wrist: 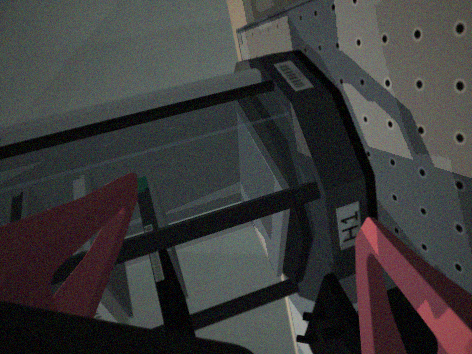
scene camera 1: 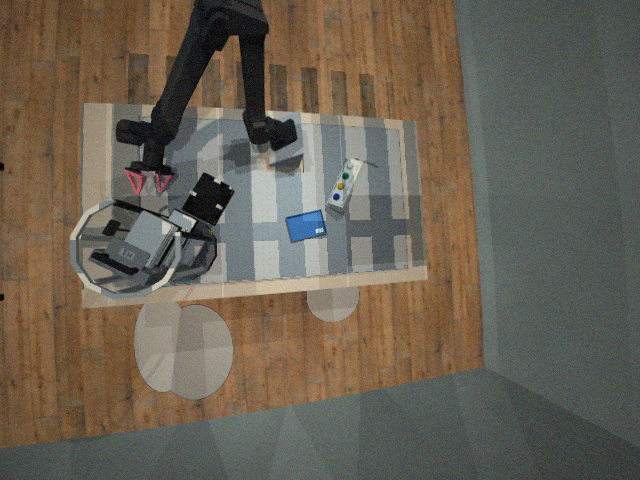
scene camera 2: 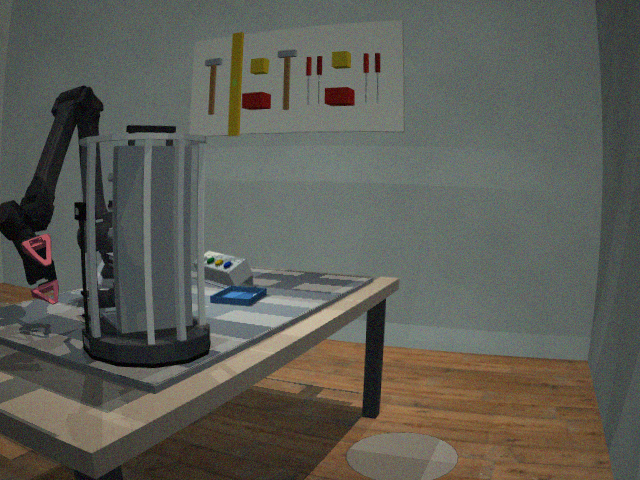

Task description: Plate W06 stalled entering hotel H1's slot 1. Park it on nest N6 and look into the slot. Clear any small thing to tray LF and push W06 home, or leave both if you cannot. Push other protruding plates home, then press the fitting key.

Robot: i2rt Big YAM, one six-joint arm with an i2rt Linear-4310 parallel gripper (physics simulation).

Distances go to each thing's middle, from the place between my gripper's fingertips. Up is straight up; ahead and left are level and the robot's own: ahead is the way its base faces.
Now: the round plate rack (scene camera 2: 141, 214) 20 cm ahead of my hand, 9 cm above it and 5 cm to the left of it. Round my hand: blue tray (scene camera 2: 260, 292): 54 cm to the left, 19 cm ahead, 10 cm below; blue plate (scene camera 1: 301, 226): 54 cm to the left, 19 cm ahead, 11 cm below.
